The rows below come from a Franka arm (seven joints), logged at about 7 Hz.
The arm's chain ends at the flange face. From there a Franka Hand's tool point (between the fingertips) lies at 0.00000 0.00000 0.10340 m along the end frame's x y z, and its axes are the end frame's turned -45 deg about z.
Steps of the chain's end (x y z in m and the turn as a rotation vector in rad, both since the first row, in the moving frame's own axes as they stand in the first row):
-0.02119, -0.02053, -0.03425, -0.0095, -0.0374, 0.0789
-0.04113, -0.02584, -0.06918, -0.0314, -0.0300, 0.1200
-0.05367, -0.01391, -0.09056, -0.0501, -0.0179, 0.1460
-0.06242, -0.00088, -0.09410, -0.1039, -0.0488, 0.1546
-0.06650, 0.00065, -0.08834, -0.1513, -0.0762, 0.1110
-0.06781, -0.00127, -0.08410, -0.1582, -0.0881, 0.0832
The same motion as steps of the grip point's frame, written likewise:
-0.00381, -0.03167, -0.03433, 0.0197, -0.0332, 0.0789
-0.01529, -0.04752, -0.06928, -0.0010, -0.0434, 0.1200
-0.03324, -0.04580, -0.09071, -0.0228, -0.0481, 0.1460
-0.05492, -0.04162, -0.09478, -0.0390, -0.1080, 0.1546
-0.06431, -0.04203, -0.08982, -0.0531, -0.1609, 0.1110
-0.06515, -0.04450, -0.08579, -0.0496, -0.1742, 0.0832

